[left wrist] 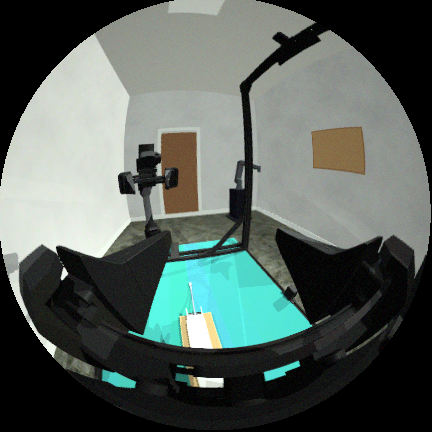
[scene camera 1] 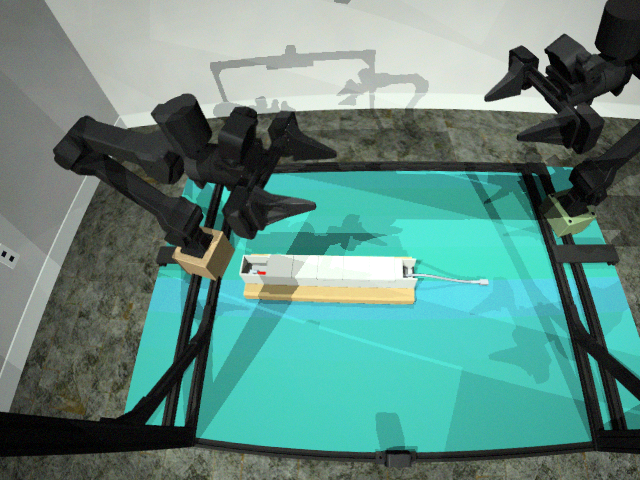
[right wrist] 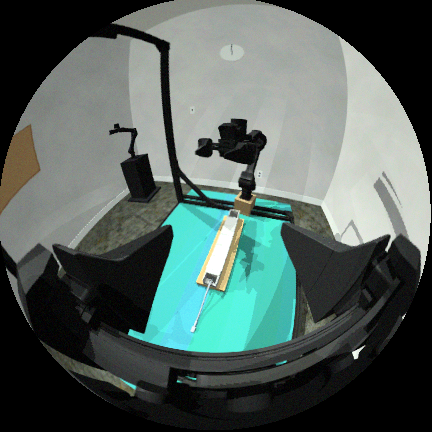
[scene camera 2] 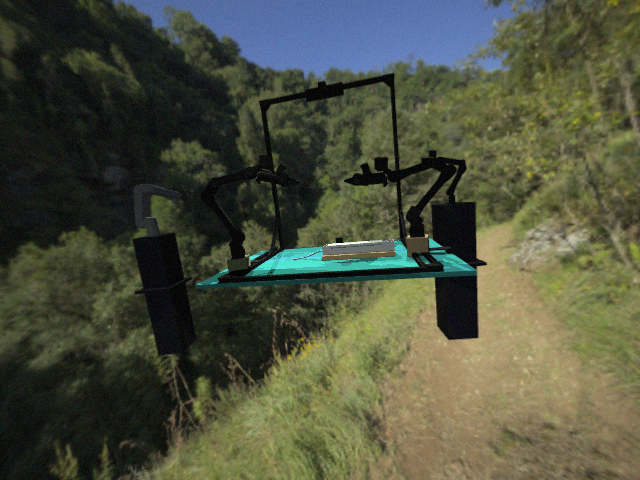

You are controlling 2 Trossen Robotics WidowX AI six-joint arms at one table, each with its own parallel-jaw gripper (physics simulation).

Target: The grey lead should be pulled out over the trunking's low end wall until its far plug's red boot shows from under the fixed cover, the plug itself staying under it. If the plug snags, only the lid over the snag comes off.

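Places are measured from the left arm's base along level axes (x up, y right, z ahead), in metres.
Pixels of known places: left gripper, fingertip midpoint: [left wrist: 224,235] [scene camera 1: 326,178] [right wrist: 208,153] [scene camera 2: 346,181]; right gripper, fingertip midpoint: [left wrist: 150,189] [scene camera 1: 500,117] [right wrist: 228,229] [scene camera 2: 299,183]; left arm's base at its link origin: [scene camera 1: 196,244] [right wrist: 245,196] [scene camera 2: 417,236]; right arm's base at its link origin: [scene camera 1: 572,205] [scene camera 2: 238,257].
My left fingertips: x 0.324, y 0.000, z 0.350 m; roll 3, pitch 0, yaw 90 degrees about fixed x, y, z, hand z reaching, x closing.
Observation:
For each thing: its top centre in the pictures, then the offset to it from my left fingertips. "*": a spot on its surface instead. Level surfaces: height alone.
- white trunking at its top centre: [scene camera 1: 326,266] [left wrist: 205,362] [right wrist: 224,238] [scene camera 2: 357,242] dx -0.342, dy -0.035, dz -0.038 m
- wooden base at a spot on its surface: [scene camera 1: 330,293] * dx -0.394, dy +0.004, dz -0.021 m
- grey lead at a spot on its surface: [scene camera 1: 449,279] [right wrist: 200,306] * dx -0.396, dy -0.100, dz +0.237 m
- small red piece at a spot on its surface: [scene camera 1: 262,272] * dx -0.383, dy +0.002, dz -0.189 m
- teal table at its surface level: dx -0.418 m
The white trunking [scene camera 1: 330,282] [scene camera 2: 356,248] [left wrist: 199,330] [right wrist: 222,250] lies along a wooden base [scene camera 1: 330,293], its lids [scene camera 1: 330,267] in a closed row with both ends open. The grey lead [scene camera 1: 449,279] [left wrist: 192,300] [right wrist: 202,306] comes out over the end at the right in scene camera 1. Its near plug [scene camera 1: 483,282] [right wrist: 193,329] is out beyond the trunking. A small red piece [scene camera 1: 262,272] shows in the open left end, beside the first lid. My left gripper [scene camera 1: 325,180] [scene camera 2: 345,180] [left wrist: 224,235] and right gripper [scene camera 1: 501,118] [scene camera 2: 298,181] [right wrist: 227,226] are open and empty, high above the table.
A black frame [scene camera 1: 413,166] borders the teal table [scene camera 1: 361,377], with an overhead gantry [scene camera 2: 324,91] above it. The left arm stands on an orange-brown block [scene camera 1: 219,255], the right arm on a pale green block [scene camera 1: 571,223]. Dark pedestals [scene camera 2: 164,294] [right wrist: 139,177] stand beyond the table.

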